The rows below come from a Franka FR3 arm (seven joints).
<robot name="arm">
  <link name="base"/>
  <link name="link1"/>
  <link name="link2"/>
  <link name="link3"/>
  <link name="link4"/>
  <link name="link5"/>
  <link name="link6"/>
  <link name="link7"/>
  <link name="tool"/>
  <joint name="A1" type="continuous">
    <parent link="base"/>
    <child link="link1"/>
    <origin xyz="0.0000 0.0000 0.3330"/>
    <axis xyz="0 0 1"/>
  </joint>
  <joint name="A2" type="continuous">
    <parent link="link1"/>
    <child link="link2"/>
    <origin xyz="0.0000 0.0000 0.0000"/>
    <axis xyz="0 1 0"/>
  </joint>
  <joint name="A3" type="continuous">
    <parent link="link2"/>
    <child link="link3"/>
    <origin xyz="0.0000 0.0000 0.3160"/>
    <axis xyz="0 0 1"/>
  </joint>
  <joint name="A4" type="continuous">
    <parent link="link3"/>
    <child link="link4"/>
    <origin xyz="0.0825 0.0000 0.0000"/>
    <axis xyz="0 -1 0"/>
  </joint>
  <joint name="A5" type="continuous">
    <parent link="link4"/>
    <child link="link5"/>
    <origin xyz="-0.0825 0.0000 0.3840"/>
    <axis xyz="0 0 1"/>
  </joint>
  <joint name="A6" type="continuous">
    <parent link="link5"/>
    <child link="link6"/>
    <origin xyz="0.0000 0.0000 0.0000"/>
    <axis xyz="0 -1 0"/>
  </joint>
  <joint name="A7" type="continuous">
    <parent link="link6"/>
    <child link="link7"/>
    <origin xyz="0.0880 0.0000 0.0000"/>
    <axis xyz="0 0 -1"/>
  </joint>
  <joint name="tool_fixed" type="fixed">
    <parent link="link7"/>
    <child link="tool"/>
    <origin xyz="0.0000 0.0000 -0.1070" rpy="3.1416 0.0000 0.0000"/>
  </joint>
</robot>
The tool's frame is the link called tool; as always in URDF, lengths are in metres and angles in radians. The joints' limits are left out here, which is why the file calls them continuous.
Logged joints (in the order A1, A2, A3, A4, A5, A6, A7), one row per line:
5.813, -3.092, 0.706, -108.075, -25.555, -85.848, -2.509
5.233, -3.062, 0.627, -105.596, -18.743, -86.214, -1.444
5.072, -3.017, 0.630, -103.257, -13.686, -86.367, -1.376
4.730, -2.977, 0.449, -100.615, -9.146, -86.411, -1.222
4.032, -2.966, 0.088, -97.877, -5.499, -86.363, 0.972
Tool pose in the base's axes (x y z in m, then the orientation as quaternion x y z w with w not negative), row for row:
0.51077, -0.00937, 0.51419, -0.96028, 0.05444, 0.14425, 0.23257
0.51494, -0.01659, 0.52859, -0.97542, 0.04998, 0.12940, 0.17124
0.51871, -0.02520, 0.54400, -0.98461, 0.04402, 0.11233, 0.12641
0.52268, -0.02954, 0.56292, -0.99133, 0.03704, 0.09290, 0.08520
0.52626, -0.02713, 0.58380, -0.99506, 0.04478, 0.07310, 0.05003
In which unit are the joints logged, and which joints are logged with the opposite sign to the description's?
The joints are logged in degrees. Opposite sign: A1, A3, A5, A6.
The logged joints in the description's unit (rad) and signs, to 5 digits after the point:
-0.10146, -0.05397, -0.01232, -1.88626, 0.44602, 1.49833, -0.04379
-0.09133, -0.05344, -0.01094, -1.84300, 0.32713, 1.50472, -0.02520
-0.08852, -0.05266, -0.01100, -1.80217, 0.23887, 1.50739, -0.02402
-0.08255, -0.05196, -0.00784, -1.75606, 0.15963, 1.50816, -0.02133
-0.07037, -0.05177, -0.00154, -1.70828, 0.09598, 1.50732, 0.01696

